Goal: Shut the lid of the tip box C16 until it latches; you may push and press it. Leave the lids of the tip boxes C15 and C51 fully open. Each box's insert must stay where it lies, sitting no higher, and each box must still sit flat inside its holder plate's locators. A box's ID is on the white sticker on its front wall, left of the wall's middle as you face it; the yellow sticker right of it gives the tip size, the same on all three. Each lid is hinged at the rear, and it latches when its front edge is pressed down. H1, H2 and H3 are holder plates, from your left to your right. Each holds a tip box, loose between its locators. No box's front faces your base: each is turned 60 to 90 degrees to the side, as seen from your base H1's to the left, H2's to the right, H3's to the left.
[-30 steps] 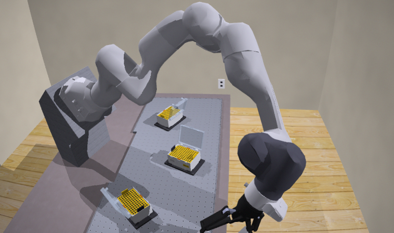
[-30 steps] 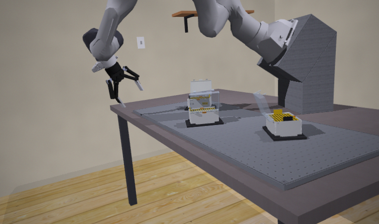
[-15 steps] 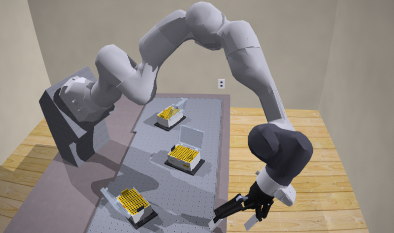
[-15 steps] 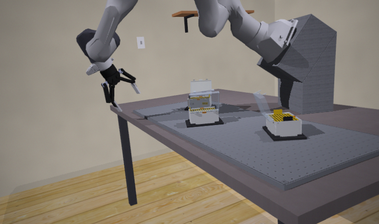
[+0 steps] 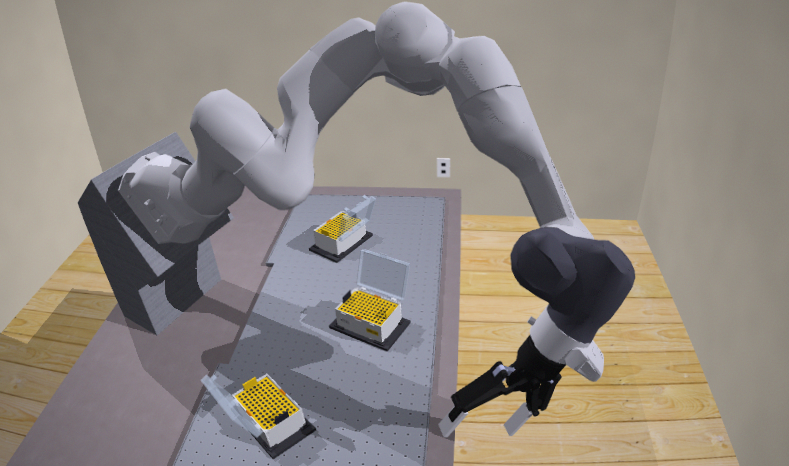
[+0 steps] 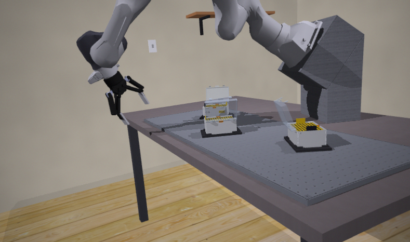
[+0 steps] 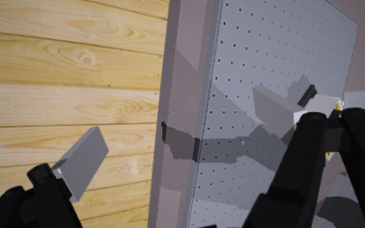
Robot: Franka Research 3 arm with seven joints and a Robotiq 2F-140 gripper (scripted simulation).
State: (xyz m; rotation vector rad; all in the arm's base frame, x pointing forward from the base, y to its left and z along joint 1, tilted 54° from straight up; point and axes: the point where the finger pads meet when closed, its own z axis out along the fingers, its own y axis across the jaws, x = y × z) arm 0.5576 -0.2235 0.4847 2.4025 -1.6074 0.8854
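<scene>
Right now my hand is 34 cm past the tip box, 66 cm to the right of it and 1 cm above it.
</scene>
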